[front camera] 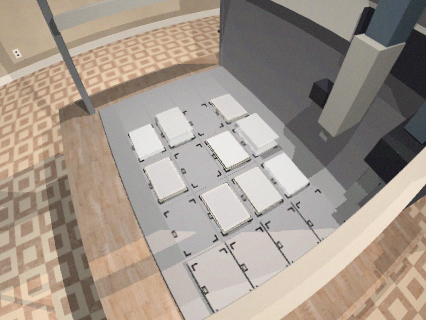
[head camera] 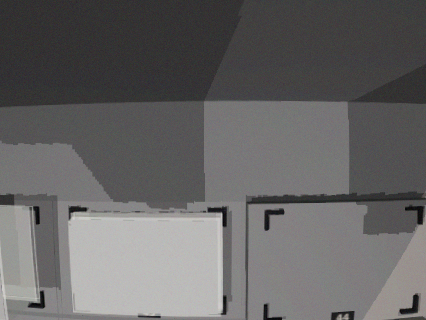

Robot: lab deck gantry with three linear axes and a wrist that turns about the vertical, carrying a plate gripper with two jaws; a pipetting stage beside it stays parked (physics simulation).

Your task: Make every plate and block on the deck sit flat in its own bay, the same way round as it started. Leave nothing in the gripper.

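Places are measured from the robot's base along level axes (x right, y down, z ahead), in millimetres.
Pixels of known places: gripper, fingertip midpoint: point(front camera: 362, 189); robot's base at its link origin: point(front camera: 129, 135).
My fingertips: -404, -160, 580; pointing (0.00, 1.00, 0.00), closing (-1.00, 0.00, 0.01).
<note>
Ahead of a thing's pixels: the offset from my fingertips to its top centre, as dx, dy, dz. "spot": to the spot under its first point. Level surfaces: height alone.
Several white plates and blocks stand on the grey deck in the front view. The back row has a plate @[+41, +145, -516] point(front camera: 228, 107), a thicker-looking piece @[+36, +115, -352] point(front camera: 256, 131) point(head camera: 17, 252) and a smooth white piece @[+41, +145, -188] point(front camera: 286, 174) point(head camera: 145, 265), which lies among corner marks. The middle holds a plate @[+147, +145, -352] point(front camera: 227, 149), another plate @[+147, +145, -188] point(front camera: 257, 190) and a third plate @[+255, +145, -188] point(front camera: 225, 207). At the left are a thick piece @[+255, +118, -516] point(front camera: 174, 124), a smooth piece @[+362, +145, -516] point(front camera: 146, 142) and a plate @[+361, +145, -352] point(front camera: 166, 179). Small tilts or offsets are hard to tell. The gripper's jaws do not show in either view.
Black corner marks outline the bays on the deck @[dy +160] point(front camera: 117, 145). One bare bay @[spot: +32, +145, -53] point(head camera: 310, 255) shows right of the smooth piece in the head view. A beige column point(front camera: 357, 82) and dark blocks stand at the right in the front view. A pale beam point(front camera: 320, 250) crosses the lower right.
</note>
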